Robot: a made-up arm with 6 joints.
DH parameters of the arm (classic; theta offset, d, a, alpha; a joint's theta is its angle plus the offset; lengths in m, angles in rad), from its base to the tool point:
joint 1: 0 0.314 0 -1.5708
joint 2: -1.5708 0 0.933 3.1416
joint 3: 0 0 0 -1.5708
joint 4: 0 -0.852 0 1.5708
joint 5: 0 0.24 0 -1.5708
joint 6: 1.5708 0 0 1.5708
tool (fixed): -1.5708 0 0 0
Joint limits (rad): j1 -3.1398..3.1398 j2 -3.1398..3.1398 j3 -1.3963..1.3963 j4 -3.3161..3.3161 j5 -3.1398..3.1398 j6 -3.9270..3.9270
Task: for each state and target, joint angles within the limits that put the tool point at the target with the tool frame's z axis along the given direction. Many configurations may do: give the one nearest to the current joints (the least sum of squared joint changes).
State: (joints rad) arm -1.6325 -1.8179 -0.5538 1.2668 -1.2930 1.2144
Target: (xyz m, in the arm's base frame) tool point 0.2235 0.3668 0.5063 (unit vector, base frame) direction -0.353 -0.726 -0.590
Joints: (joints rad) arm -2.2206 -2.3581 -1.3221 1.3865 -1.3410 1.6780
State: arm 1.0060 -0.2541 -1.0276 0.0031 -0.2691 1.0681
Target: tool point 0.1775 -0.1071 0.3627 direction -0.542 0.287 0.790
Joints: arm 1.3053 -1.1852 -1.3877 -0.5903 0.0807 1.2309
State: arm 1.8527 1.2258 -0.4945 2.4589 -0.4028 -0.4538
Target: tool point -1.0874 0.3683 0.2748 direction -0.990 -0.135 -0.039
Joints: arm 2.7689 0.7509 -0.4724 1.7932 -0.8454 -1.1080
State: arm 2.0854 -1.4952 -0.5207 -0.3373 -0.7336 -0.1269
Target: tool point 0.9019 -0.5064 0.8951 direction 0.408 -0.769 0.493
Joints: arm 2.3960 -1.8573 -0.1654 0.0347 -0.6555 0.2647
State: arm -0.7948 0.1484 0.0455 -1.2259 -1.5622 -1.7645
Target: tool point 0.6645 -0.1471 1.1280 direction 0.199 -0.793 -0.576
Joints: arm 0.0692 -0.2224 -0.1675 -0.6385 -1.4680 -1.4582
